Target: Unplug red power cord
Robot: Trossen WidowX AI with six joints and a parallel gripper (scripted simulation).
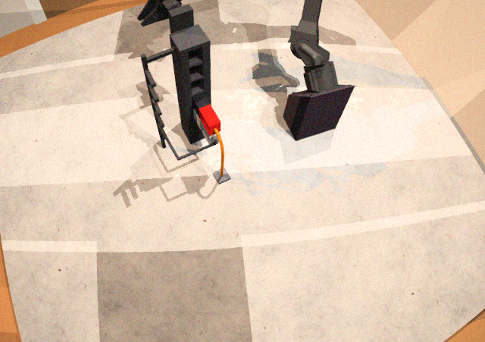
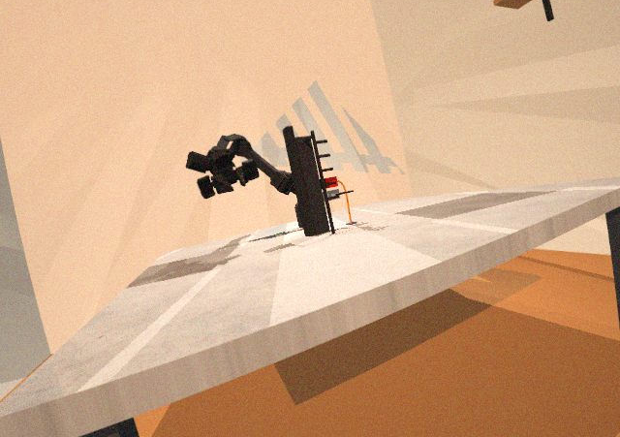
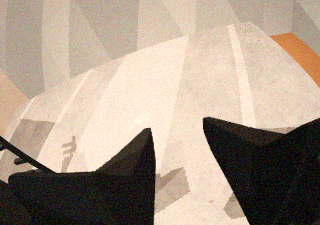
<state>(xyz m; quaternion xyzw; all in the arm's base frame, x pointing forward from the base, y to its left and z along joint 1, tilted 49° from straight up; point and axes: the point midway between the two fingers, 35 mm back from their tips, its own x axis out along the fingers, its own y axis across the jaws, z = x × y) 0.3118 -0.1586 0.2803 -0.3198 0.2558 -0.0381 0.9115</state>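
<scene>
Now: gripper tip 70 mm past the red plug, 290 mm to the right of it and 30 mm above it. Also, from my gripper tip: grey plate 80 mm behind, 360 mm to the left, 190 mm below.
</scene>
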